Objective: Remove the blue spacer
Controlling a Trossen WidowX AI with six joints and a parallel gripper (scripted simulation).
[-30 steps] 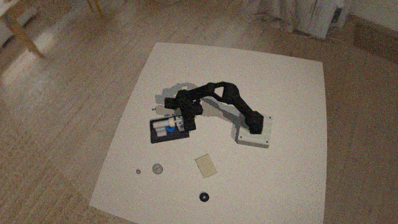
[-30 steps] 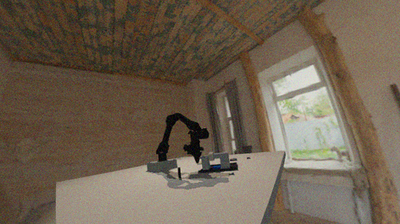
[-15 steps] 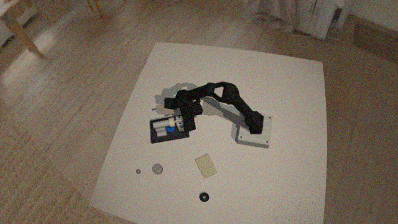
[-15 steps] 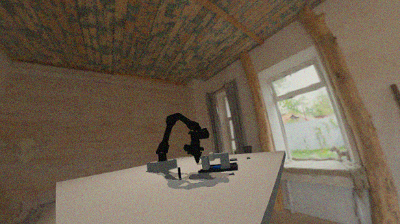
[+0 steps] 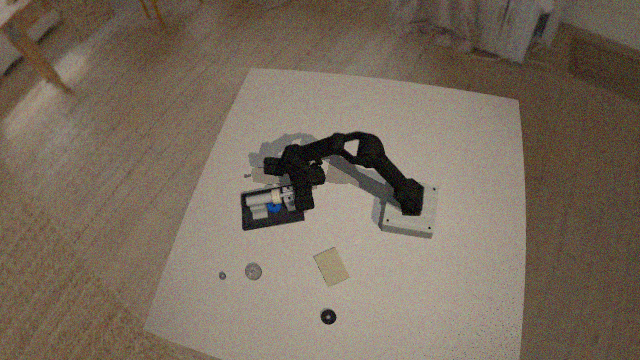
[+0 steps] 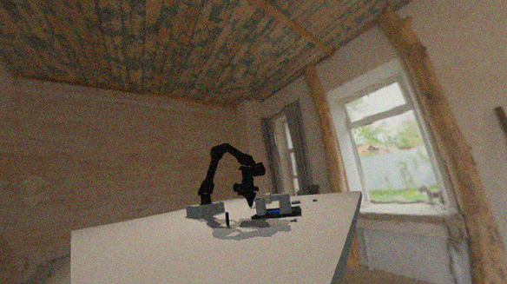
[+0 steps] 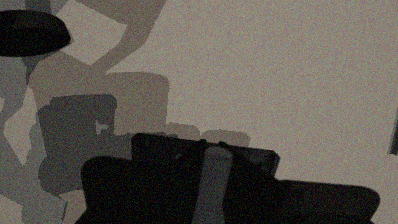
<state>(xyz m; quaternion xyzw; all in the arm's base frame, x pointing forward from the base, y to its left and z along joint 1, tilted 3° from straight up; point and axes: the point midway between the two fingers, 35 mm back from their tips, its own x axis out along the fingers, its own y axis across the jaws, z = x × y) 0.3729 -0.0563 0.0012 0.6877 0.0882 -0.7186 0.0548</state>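
My gripper tip is 12 cm short of the blue spacer, 2 cm to the right of it and 3 cm above it. The rest, counted from my gripper tip: tan card: 10 cm behind, 25 cm to the left, 4 cm below; small screw: 25 cm ahead, 11 cm to the right, 4 cm below.
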